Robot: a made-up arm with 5 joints. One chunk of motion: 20 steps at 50 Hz.
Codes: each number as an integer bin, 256 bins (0 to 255) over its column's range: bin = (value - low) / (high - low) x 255, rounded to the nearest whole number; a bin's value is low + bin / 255 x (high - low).
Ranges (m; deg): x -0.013..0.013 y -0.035..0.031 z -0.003..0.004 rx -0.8..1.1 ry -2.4..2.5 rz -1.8..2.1
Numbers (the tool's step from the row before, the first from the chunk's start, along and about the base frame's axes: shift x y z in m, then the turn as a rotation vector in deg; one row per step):
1: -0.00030 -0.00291 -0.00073 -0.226 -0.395 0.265
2: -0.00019 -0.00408 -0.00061 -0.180 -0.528 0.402
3: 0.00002 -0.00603 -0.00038 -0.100 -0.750 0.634
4: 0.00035 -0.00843 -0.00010 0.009 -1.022 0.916
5: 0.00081 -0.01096 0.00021 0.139 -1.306 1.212
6: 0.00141 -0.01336 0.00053 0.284 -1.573 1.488
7: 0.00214 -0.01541 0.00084 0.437 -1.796 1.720
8: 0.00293 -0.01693 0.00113 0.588 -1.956 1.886
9: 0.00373 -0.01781 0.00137 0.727 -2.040 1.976
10: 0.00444 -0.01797 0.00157 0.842 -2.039 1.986
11: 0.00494 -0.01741 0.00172 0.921 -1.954 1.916
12: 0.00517 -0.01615 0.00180 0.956 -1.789 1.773
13: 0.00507 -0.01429 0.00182 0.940 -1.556 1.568
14: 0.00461 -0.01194 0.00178 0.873 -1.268 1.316
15: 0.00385 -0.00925 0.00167 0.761 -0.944 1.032
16: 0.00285 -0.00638 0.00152 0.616 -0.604 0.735
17: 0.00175 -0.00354 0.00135 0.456 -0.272 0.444
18: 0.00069 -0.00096 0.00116 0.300 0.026 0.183
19: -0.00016 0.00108 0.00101 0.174 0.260 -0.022
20: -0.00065 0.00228 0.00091 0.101 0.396 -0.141
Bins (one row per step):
1: 125 124 83 77 104 135
2: 126 119 87 83 97 144
3: 128 112 95 94 86 159
4: 131 103 106 109 72 178
5: 135 93 117 126 57 197
6: 141 84 129 145 43 215
7: 148 76 140 166 31 230
8: 156 70 150 186 23 241
9: 164 66 159 205 19 247
10: 171 66 166 220 19 248
11: 176 68 172 231 23 243
12: 178 73 175 236 32 234
13: 177 80 176 234 44 220
14: 173 89 174 225 59 204
15: 165 99 170 210 76 185
16: 155 111 165 190 93 166
17: 145 122 158 169 111 147
18: 134 132 152 148 126 130
19: 126 139 146 131 138 116
20: 121 144 142 121 146 108

